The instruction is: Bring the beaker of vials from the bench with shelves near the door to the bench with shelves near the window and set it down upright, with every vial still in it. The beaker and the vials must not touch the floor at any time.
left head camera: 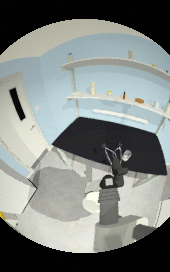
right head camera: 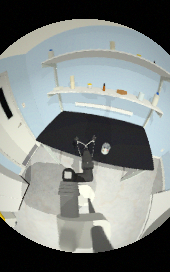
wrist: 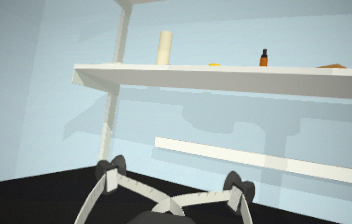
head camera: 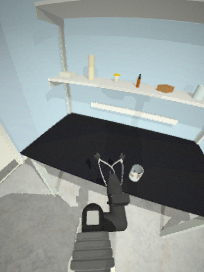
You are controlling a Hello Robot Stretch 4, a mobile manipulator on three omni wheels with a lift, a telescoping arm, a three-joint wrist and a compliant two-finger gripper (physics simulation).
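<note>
The beaker of vials (head camera: 136, 173) (left head camera: 127, 155) (right head camera: 106, 148) is a clear cup with small white and reddish vials low inside. It stands on the black-topped bench (head camera: 60, 140) (left head camera: 75, 135) (right head camera: 55, 130) (wrist: 30, 195), near its front edge. The vials are too small to count. My gripper (head camera: 110, 156) (left head camera: 112, 145) (right head camera: 85, 139) (wrist: 174, 176) is open, its fingertips wide apart with nothing between them. It hangs over the bench to the left of the beaker, apart from it, pointing toward the back wall. The beaker does not show in the wrist view.
A white shelf (head camera: 112, 89) (wrist: 225, 80) runs above the bench, carrying a tall cream cylinder (head camera: 91, 67) (wrist: 164, 48), a yellow-lidded jar (head camera: 116, 77), an orange bottle (head camera: 138, 81) (wrist: 263, 59) and a brown block (head camera: 165, 88). A pale door (left head camera: 22, 135) is at the left.
</note>
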